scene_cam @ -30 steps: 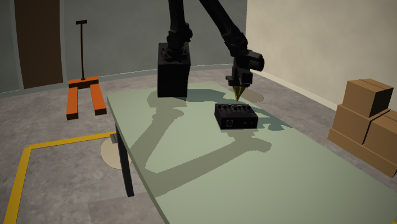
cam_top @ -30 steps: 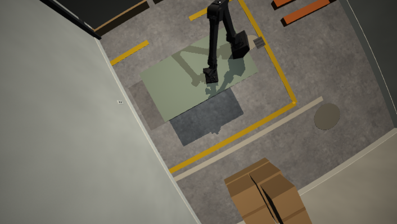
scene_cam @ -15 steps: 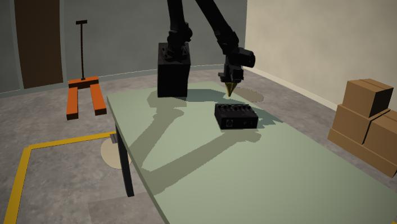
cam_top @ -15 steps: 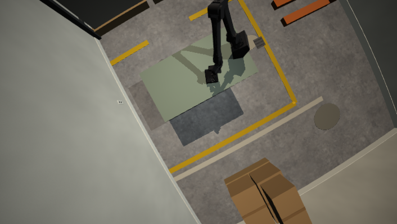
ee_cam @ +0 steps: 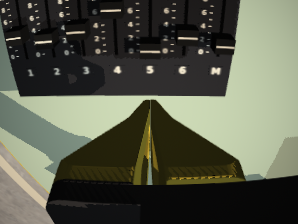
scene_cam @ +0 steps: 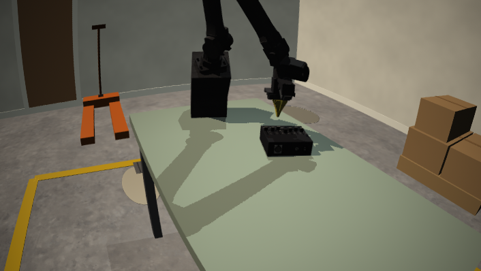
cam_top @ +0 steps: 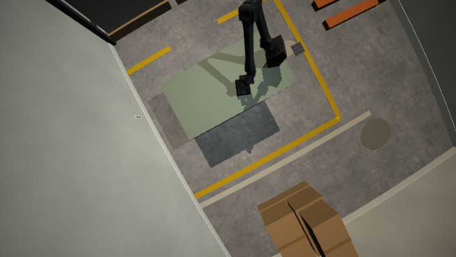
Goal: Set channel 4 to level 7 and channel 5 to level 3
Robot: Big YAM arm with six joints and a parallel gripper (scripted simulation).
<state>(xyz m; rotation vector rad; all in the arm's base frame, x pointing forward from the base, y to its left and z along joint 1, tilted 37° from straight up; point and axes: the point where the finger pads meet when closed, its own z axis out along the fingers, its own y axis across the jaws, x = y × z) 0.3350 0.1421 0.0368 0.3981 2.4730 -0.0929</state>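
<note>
Right now the channel 5 fader cap is 2 cm ahead of my hand, 1 cm to the right of it and 4 cm below it. The rest, counted from my hand: channel 4 fader cap 5 cm ahead, 4 cm below; then master fader cap 1 cm ahead, 5 cm to the right, 4 cm below; then channel 6 fader cap 2 cm ahead, 3 cm to the right, 4 cm below.
</note>
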